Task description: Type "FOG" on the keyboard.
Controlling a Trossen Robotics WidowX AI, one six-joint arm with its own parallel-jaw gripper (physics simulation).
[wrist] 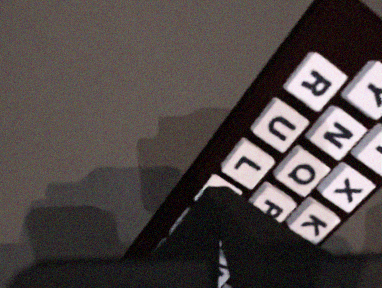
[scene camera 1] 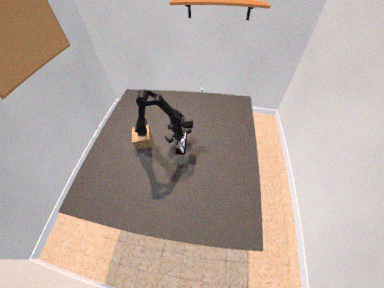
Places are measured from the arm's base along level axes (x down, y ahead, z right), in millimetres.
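Where they show: gripper, fingertip midpoint: [wrist: 216, 196] [scene camera 1: 179, 141]; arm's base, link origin: [scene camera 1: 142, 132].
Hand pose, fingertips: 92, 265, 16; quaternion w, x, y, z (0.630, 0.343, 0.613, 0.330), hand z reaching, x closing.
Observation:
Each offset is from my fingertips to the top centre of the thing, as dx, dy, dz. Level surfaces: height alone.
The keyboard {-5, +18, +14} [scene camera 1: 182, 145] [wrist: 280, 75] is a dark red-black board with white letter keys, lying on the dark mat and running diagonally in the wrist view. Readable keys there include R {-5, +2, -55} [wrist: 316, 83], U {-5, +2, -37} [wrist: 280, 125], L {-5, +1, -19} [wrist: 247, 164], N {-5, +20, -45} [wrist: 338, 134], X {-5, +38, -31} [wrist: 347, 187], P {-5, +19, -9} [wrist: 272, 204] and K {-5, +37, -13} [wrist: 314, 221]. A key reading Q or O {-5, +20, -27} [wrist: 302, 173] lies beside L. My gripper [scene camera 1: 180, 138] [wrist: 216, 196] is shut and empty over the keyboard. Its tips cover most of a key {-1, +0, -1} [wrist: 215, 182] next to L, hiding its letter. F and G cannot be read; contact is unclear.
The arm's base stands on a wooden block [scene camera 1: 142, 139] left of the keyboard. The dark mat {dx +11} [scene camera 1: 215, 210] [wrist: 90, 65] lies under both. An orange shelf [scene camera 1: 220, 4] is on the back wall, and a brown panel [scene camera 1: 30, 45] shows at upper left.

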